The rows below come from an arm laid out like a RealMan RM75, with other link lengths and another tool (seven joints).
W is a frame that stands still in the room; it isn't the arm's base.
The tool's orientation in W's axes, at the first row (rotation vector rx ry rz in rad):
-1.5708, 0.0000, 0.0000
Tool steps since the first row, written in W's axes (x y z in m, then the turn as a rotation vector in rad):
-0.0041, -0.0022, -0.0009, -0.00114, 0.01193, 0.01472
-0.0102, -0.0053, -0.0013, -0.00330, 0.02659, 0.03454
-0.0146, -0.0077, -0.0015, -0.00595, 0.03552, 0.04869
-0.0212, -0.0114, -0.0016, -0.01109, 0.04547, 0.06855
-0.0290, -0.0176, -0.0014, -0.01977, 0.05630, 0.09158
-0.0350, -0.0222, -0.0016, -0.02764, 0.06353, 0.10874
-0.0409, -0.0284, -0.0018, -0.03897, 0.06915, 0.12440
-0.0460, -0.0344, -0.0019, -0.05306, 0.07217, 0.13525
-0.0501, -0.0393, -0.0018, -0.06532, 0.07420, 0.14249
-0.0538, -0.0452, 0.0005, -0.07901, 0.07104, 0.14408
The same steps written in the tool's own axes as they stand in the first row. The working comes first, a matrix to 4 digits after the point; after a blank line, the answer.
The tool's axes in the first row as the columns of a matrix, in W's axes (used below as rounded here):
1.0000, 0.0000, 0.0000
0.0000, 0.0000, 1.0000
0.0000, -1.0000, 0.0000

-0.0041, 0.0009, -0.0022, -0.00114, -0.01472, 0.01193
-0.0102, 0.0013, -0.0053, -0.00330, -0.03454, 0.02659
-0.0146, 0.0015, -0.0077, -0.00595, -0.04869, 0.03552
-0.0212, 0.0016, -0.0114, -0.01109, -0.06855, 0.04547
-0.0290, 0.0014, -0.0176, -0.01977, -0.09158, 0.05630
-0.0350, 0.0016, -0.0222, -0.02764, -0.10874, 0.06353
-0.0409, 0.0018, -0.0284, -0.03897, -0.12440, 0.06915
-0.0460, 0.0019, -0.0344, -0.05306, -0.13525, 0.07217
-0.0501, 0.0018, -0.0393, -0.06532, -0.14249, 0.07420
-0.0538, -0.0005, -0.0452, -0.07901, -0.14408, 0.07104

